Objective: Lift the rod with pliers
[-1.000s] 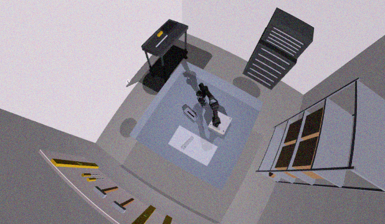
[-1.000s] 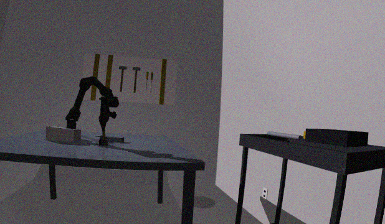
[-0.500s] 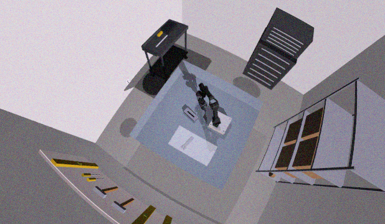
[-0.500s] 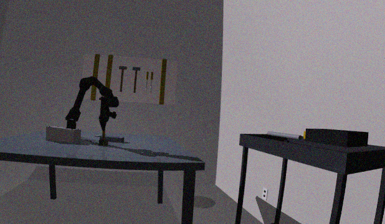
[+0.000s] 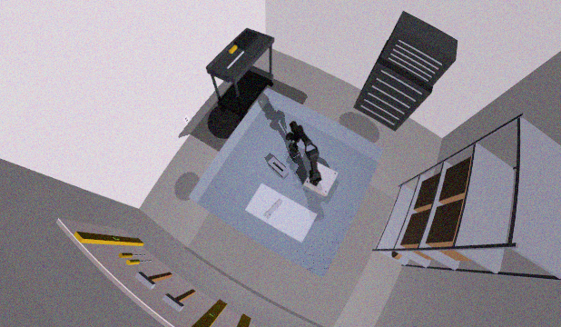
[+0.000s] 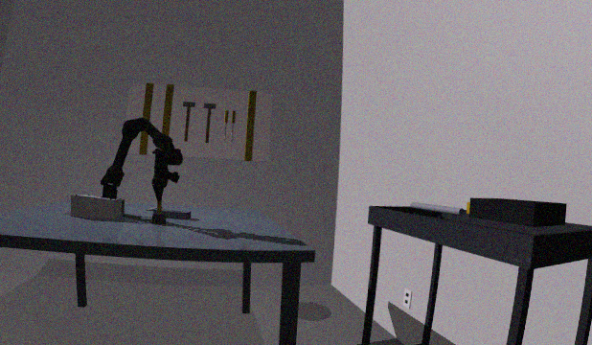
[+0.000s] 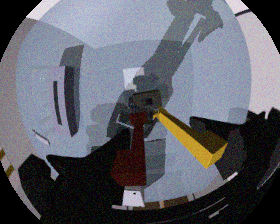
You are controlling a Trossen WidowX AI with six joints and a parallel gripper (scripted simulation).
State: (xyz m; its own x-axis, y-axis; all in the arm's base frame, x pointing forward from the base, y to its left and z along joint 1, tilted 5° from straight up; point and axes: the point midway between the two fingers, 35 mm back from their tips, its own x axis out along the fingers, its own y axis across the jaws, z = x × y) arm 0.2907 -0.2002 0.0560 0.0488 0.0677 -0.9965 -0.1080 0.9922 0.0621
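Right now the yellow handle is 2 cm to the right of my gripper tip. Also, from my gripper tip: small dark holster 9 cm below, 1 cm to the left; then grey channel block 23 cm to the left, 8 cm below, 3 cm ahead; then grey strip 57 cm to the left, 11 cm behind, 10 cm below.
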